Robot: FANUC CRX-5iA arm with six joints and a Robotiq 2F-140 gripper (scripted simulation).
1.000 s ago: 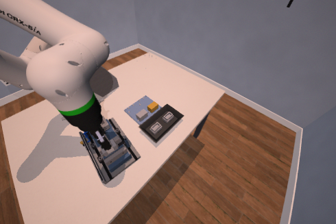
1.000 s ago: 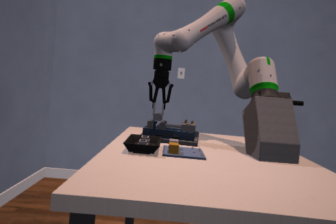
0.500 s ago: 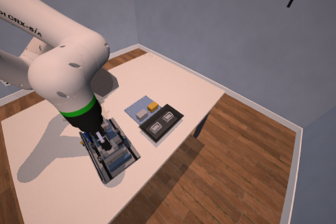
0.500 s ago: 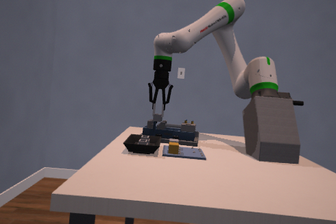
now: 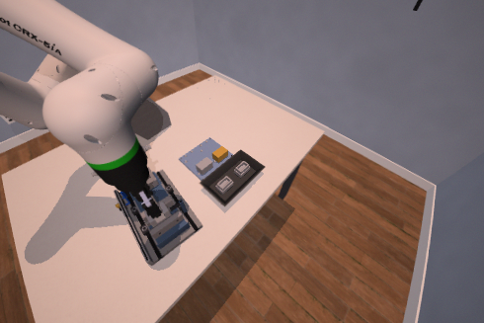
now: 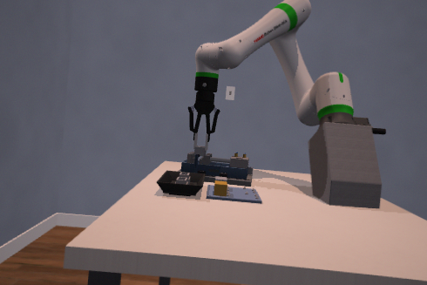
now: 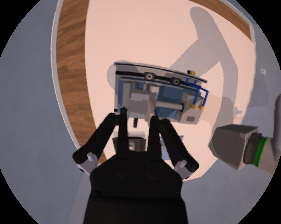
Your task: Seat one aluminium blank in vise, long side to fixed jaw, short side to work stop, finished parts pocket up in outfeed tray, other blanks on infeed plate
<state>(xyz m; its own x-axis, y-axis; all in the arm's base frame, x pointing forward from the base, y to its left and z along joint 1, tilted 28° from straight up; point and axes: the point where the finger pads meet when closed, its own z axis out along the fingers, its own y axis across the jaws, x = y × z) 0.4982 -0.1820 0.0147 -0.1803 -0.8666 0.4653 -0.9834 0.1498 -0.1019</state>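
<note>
The vise is 70 mm behind my hand, 20 mm to the left of it and 100 mm below it. Also, from my hand: brass blank (60 mm behind, 350 mm to the left, 120 mm below).
</note>
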